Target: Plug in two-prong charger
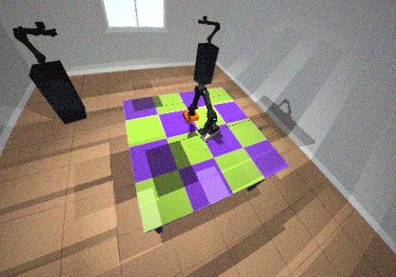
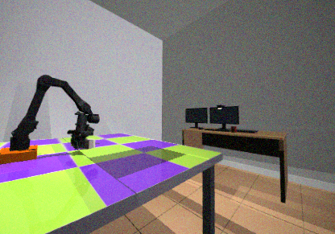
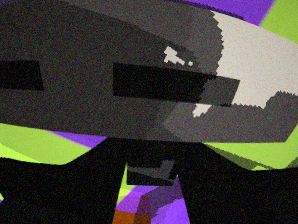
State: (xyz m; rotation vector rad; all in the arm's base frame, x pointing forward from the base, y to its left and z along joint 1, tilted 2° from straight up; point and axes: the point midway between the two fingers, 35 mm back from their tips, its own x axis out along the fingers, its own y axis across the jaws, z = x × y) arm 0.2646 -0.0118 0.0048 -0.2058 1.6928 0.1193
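The black two-prong charger lies 2 cm ahead of my gripper tip and 1 cm above it.
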